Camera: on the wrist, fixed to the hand. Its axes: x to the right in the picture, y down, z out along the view.
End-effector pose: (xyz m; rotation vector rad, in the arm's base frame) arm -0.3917 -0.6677 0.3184 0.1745 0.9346 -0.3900
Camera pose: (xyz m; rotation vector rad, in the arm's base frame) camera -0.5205 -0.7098 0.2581 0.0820 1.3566 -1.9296
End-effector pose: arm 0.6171 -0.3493 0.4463 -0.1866 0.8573 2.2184
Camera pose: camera 0.6702 -0.3846 0.3123 -0.8238 1.0620 0.6434
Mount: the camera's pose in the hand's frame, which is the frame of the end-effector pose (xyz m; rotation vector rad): -0.0090 -0.0888 -0.1185 0.5208 0.5220 -1.3682
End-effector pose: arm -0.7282 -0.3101 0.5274 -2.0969 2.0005 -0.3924
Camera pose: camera -0.6850 -0.2933 0.6683 -2.7327 0.1223 -1.5360
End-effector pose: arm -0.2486 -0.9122 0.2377 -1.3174 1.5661 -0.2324
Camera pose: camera -0.2873 -0.9906 0.3576 -1.7390 0.6019 -1.7916
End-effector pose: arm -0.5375 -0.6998 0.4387 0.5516 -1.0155 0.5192
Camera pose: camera -0.4091 -0.6912 0.3648 1.3179 0.1464 -0.3299
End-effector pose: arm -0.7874 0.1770 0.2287 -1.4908 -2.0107 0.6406
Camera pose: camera -0.7672 0.1504 0.3732 0.1702 -1.7151 0.1025
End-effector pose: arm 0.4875 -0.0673 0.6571 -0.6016 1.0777 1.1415
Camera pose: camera 0.5262 -0.2012 0.6063 -0.9820 0.9920 -0.4964
